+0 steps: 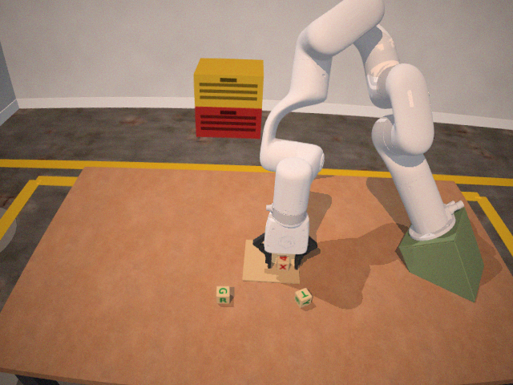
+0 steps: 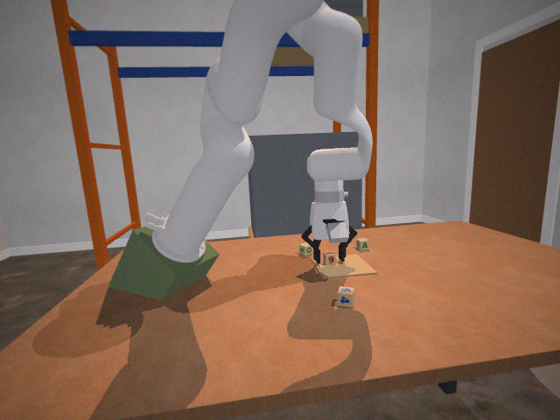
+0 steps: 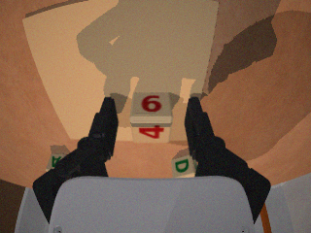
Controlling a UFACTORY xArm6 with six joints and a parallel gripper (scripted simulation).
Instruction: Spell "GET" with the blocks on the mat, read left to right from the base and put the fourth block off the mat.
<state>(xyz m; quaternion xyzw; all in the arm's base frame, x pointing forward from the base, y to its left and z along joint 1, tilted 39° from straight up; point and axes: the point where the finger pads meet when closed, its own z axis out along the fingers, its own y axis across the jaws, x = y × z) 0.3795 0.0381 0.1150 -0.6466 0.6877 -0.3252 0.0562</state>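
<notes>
The red-lettered block lies 1 cm below my hand. Round my hand: tan mat 2 cm to the right, 2 cm below, 2 cm ahead; then g block 16 cm ahead, 8 cm to the left, 1 cm below; then t block 11 cm to the left, 3 cm behind, 1 cm below.
</notes>
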